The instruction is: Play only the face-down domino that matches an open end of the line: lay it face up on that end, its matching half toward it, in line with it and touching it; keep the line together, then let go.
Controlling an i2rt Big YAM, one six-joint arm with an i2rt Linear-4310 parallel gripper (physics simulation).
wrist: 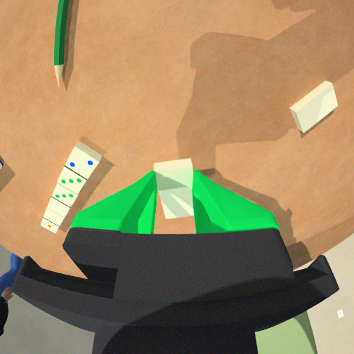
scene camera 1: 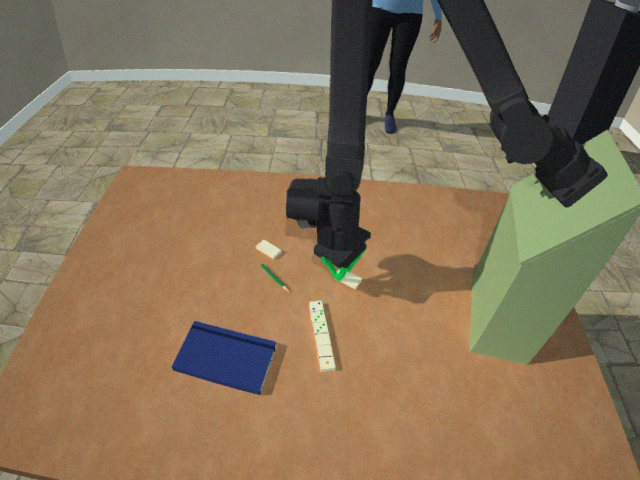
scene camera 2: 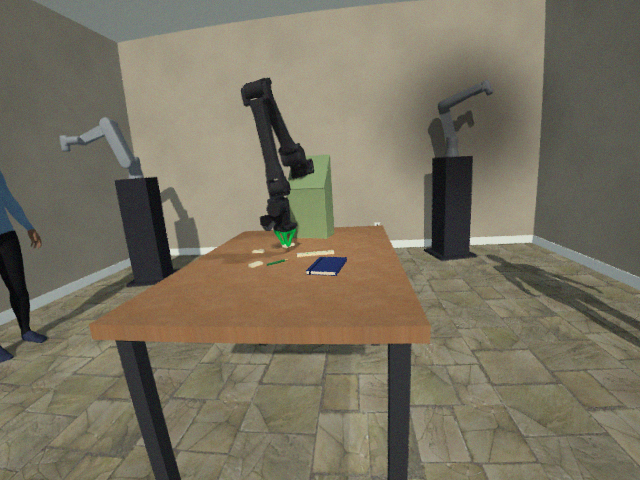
Note:
In view: my gripper (scene camera 1: 341,275) and a blue notebook (scene camera 1: 237,360).
My gripper also shows in the wrist view (wrist: 174,177).

